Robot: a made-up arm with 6 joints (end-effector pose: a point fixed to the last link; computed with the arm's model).
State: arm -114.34 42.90 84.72 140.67 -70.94 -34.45
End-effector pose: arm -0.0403 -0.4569 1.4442 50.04 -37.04 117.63
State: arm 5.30 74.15 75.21 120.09 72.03 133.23
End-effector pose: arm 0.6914 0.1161 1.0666 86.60 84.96 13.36
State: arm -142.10 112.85 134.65 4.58 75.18 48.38
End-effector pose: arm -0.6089 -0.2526 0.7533 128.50 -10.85 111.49
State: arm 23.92 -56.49 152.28 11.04 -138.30 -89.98
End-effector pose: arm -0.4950 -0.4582 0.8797 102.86 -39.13 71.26
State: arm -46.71 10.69 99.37 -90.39 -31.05 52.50
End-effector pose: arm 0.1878 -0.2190 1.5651 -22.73 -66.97 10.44
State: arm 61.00 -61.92 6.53 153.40 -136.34 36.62
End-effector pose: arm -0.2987 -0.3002 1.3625 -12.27 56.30 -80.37
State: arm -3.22 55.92 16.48 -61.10 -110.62 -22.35
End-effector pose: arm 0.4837 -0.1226 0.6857 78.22 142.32 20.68
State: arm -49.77 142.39 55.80 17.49 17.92 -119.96
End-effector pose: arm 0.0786 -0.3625 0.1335 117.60 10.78 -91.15
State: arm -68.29 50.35 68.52 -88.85 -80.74 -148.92
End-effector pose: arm 0.2843 -0.6431 1.0224 -138.29 -16.03 3.49
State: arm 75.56 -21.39 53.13 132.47 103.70 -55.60
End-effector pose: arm -0.1464 -0.2210 1.5429 -79.09 -114.93 96.41
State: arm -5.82 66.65 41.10 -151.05 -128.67 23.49
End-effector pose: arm 0.6887 0.0983 0.7748 92.29 8.69 124.13
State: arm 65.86 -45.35 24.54 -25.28 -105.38 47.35
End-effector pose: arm 0.1350 -0.1753 1.3911 -55.29 -5.91 99.67
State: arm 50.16 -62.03 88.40 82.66 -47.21 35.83
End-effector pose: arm -0.4611 -0.6604 1.0058 13.63 -42.92 -65.25
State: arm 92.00 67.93 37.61 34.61 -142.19 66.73
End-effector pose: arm 0.1922 0.6851 0.8442 122.89 -81.18 -29.94
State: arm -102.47 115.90 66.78 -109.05 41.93 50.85
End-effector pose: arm -0.0322 -0.4434 0.2606 66.18 -5.32 -156.91
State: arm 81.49 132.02 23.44 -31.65 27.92 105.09
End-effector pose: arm 0.2063 0.0828 0.2419 -125.37 16.11 97.53
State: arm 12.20 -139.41 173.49 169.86 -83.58 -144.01
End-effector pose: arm -0.0437 0.1158 0.2713 -26.67 -34.98 -8.81
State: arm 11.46 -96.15 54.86 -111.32 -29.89 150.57
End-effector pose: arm -0.6506 -0.1067 1.0532 -30.03 -161.08 -43.89
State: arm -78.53 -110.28 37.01 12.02 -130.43 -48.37
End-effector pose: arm -0.3197 0.6210 0.8140 34.34 -54.99 -71.08
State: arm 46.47 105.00 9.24 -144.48 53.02 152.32
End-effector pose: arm 0.1175 0.2551 0.3975 -83.56 113.34 3.37
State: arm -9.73 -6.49 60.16 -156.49 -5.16 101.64
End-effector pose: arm 0.1859 0.0976 1.4989 40.20 -67.70 27.51
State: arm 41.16 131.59 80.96 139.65 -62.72 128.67
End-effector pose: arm 0.4138 0.4697 0.3140 75.77 0.23 7.88
